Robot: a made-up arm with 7 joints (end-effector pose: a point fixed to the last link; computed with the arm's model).
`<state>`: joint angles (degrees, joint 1 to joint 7).
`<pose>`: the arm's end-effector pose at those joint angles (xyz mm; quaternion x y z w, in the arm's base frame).
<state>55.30 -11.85 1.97 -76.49 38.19 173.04 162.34</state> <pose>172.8 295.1 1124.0 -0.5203 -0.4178 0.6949 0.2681</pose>
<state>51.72 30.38 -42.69 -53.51 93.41 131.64 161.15</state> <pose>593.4 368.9 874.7 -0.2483 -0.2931 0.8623 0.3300</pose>
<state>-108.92 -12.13 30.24 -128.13 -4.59 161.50 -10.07</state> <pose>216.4 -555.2 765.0 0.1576 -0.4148 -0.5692 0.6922</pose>
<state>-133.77 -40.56 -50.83 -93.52 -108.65 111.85 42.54</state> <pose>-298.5 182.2 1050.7 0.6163 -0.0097 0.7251 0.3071</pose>
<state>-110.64 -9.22 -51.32 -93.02 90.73 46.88 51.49</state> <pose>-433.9 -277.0 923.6 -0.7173 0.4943 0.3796 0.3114</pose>
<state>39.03 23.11 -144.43 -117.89 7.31 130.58 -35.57</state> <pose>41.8 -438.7 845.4 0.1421 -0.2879 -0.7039 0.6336</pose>
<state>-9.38 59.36 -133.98 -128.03 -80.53 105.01 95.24</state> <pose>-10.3 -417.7 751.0 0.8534 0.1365 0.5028 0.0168</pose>
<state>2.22 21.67 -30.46 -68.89 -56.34 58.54 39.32</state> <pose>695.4 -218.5 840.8 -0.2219 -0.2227 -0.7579 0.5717</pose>
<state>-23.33 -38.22 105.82 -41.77 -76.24 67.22 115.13</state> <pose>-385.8 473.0 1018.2 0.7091 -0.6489 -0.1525 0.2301</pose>
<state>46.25 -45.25 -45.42 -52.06 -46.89 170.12 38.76</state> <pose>-173.8 -350.5 1209.4 0.4391 -0.8768 0.0864 0.1760</pose>
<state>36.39 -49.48 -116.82 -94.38 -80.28 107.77 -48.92</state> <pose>-52.8 -689.2 552.5 0.2554 0.2298 -0.4358 0.8319</pose>
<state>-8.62 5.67 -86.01 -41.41 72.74 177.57 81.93</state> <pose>46.8 -279.5 1198.9 -0.5779 0.7222 -0.1302 0.3571</pose>
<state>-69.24 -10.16 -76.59 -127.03 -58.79 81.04 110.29</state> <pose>-382.2 -327.5 630.5 0.4881 0.0670 0.7309 0.4722</pose>
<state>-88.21 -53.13 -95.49 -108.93 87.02 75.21 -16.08</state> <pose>-549.2 202.0 630.7 0.3754 -0.9178 0.1275 0.0228</pose>
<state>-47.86 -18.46 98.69 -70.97 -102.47 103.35 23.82</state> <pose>202.6 561.7 992.3 -0.1384 -0.6425 0.2072 0.7246</pose>
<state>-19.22 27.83 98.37 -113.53 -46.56 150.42 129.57</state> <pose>283.1 483.0 772.4 0.7232 0.0858 -0.4181 0.5430</pose>
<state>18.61 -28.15 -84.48 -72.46 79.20 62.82 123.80</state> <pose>-6.4 -492.6 993.1 -0.6092 -0.2401 0.6948 0.2973</pose>
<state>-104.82 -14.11 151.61 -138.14 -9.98 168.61 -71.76</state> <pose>311.3 365.3 466.1 0.0456 0.2637 0.6961 0.6662</pose>
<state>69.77 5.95 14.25 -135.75 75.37 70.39 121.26</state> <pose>-22.3 480.3 460.6 -0.3745 0.1413 -0.7063 0.5839</pose>
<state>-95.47 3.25 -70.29 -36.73 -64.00 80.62 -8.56</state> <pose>-255.3 -238.6 1249.0 0.4038 0.0506 0.8898 0.2064</pose>
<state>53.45 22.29 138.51 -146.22 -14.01 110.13 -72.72</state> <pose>-375.2 -86.6 580.5 0.4932 -0.2682 -0.7233 0.4021</pose>
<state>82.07 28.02 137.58 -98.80 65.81 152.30 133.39</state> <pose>-426.5 -46.6 936.6 -0.3827 0.3825 -0.2582 0.8004</pose>
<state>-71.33 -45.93 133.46 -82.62 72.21 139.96 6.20</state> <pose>228.8 722.7 583.1 0.6695 0.2111 -0.0201 0.7119</pose>
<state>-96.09 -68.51 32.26 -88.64 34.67 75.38 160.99</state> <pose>370.1 222.7 986.4 -0.2400 0.5755 0.5869 0.5164</pose>
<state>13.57 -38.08 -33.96 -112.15 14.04 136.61 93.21</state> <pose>241.7 -262.4 986.4 -0.7053 0.3082 0.6352 0.0637</pose>
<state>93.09 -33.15 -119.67 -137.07 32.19 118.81 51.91</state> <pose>412.3 -246.7 370.6 0.4574 0.2109 -0.8561 0.1157</pose>
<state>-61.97 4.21 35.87 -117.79 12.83 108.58 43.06</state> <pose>597.9 -310.3 634.9 0.4306 -0.0553 -0.7773 0.4553</pose>
